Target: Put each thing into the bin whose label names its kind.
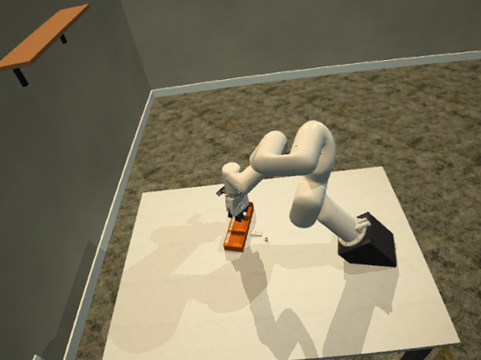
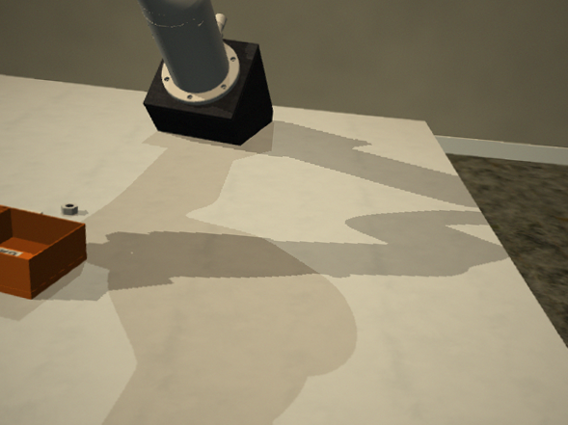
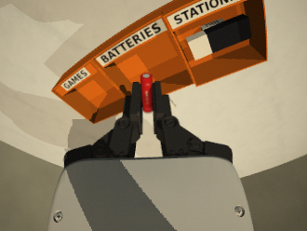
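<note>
The red battery is 2 cm below my hand. The rest, counted from my hand: black thing 8 cm to the right, 6 cm below; white domino 8 cm below, 7 cm behind, 2 cm to the left; grey ribbed block 8 cm to the right, 7 cm below.
</note>
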